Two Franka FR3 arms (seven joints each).
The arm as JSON. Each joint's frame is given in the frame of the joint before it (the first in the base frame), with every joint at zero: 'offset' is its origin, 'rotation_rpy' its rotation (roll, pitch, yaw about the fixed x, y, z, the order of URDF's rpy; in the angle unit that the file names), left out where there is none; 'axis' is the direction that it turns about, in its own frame. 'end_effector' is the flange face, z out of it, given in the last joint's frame.
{
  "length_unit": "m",
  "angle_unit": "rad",
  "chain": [
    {
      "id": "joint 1",
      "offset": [
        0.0,
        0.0,
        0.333
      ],
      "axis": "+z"
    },
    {
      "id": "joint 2",
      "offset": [
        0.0,
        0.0,
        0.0
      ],
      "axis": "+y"
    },
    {
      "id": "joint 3",
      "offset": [
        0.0,
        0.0,
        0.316
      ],
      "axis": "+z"
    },
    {
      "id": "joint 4",
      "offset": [
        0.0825,
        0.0,
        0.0
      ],
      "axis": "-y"
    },
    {
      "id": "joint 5",
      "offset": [
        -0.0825,
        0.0,
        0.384
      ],
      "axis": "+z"
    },
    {
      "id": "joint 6",
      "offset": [
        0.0,
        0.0,
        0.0
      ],
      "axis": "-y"
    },
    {
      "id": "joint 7",
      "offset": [
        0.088,
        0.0,
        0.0
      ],
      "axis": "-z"
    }
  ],
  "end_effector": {
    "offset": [
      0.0,
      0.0,
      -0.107
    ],
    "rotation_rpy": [
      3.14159,
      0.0,
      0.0
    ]
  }
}
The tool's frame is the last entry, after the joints.
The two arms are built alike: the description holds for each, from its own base.
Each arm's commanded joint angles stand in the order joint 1, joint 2, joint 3, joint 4, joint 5, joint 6, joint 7.
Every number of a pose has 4 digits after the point.
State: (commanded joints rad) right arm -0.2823 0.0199 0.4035 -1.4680 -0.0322 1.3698 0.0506; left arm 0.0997 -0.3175 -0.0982 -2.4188 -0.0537 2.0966 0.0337
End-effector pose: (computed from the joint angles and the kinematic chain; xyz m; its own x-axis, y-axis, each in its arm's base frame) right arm 0.5357 0.0588 0.6456 0.9913 0.0642 -0.1148 0.0680 -0.9972 0.0301; left arm 0.4404 -0.0027 0.4277 1.0000 -0.0002 -0.0054 -0.0001 -0.9999 0.0159
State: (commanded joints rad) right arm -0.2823 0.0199 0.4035 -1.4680 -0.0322 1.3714 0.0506; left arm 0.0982 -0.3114 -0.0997 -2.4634 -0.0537 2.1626 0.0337
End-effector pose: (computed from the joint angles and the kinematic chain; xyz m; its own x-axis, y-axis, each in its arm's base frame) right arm 0.5359 0.0588 0.6457 0.9915 0.0642 -0.1132 0.0680 -0.9972 0.0300; left arm 0.4372 -0.0031 0.4105 1.0000 -0.0008 0.0099 -0.0009 -0.9999 0.0140
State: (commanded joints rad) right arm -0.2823 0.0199 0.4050 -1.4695 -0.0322 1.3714 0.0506; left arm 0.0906 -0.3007 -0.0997 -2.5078 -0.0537 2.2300 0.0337
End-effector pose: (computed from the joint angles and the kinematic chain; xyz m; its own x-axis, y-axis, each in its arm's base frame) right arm 0.5358 0.0596 0.6450 0.9912 0.0657 -0.1147 0.0696 -0.9971 0.0301; left arm 0.4336 -0.0054 0.3918 0.9997 -0.0061 0.0222 -0.0064 -0.9999 0.0129
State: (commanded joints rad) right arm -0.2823 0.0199 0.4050 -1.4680 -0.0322 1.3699 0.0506; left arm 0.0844 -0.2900 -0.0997 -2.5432 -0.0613 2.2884 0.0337
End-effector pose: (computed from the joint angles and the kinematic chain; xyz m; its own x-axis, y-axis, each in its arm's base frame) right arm 0.5356 0.0596 0.6456 0.9912 0.0657 -0.1147 0.0695 -0.9971 0.0301; left arm 0.4305 -0.0074 0.3768 0.9994 -0.0055 0.0346 -0.0061 -0.9998 0.0179
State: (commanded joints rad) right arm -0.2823 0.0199 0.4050 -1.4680 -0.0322 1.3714 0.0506; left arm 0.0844 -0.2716 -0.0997 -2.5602 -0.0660 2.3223 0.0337
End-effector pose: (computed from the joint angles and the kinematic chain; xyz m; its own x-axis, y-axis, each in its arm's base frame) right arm 0.5358 0.0596 0.6457 0.9914 0.0657 -0.1132 0.0695 -0.9971 0.0300; left arm 0.4298 -0.0071 0.3646 0.9994 -0.0012 0.0332 -0.0019 -0.9998 0.0219
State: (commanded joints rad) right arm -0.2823 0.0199 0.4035 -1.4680 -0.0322 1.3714 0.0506; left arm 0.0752 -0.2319 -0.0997 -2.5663 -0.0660 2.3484 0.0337
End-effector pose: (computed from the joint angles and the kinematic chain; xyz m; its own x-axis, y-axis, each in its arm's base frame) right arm 0.5359 0.0588 0.6457 0.9915 0.0642 -0.1132 0.0680 -0.9972 0.0300; left arm 0.4315 -0.0107 0.3473 0.9999 -0.0095 0.0137 -0.0099 -0.9997 0.0243
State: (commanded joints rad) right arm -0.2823 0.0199 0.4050 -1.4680 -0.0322 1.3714 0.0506; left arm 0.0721 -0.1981 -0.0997 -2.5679 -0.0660 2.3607 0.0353
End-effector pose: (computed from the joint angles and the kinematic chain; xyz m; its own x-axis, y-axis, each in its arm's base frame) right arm 0.5358 0.0596 0.6457 0.9914 0.0657 -0.1132 0.0695 -0.9971 0.0300; left arm 0.4325 -0.0120 0.3332 0.9999 -0.0139 -0.0093 -0.0136 -0.9995 0.0267
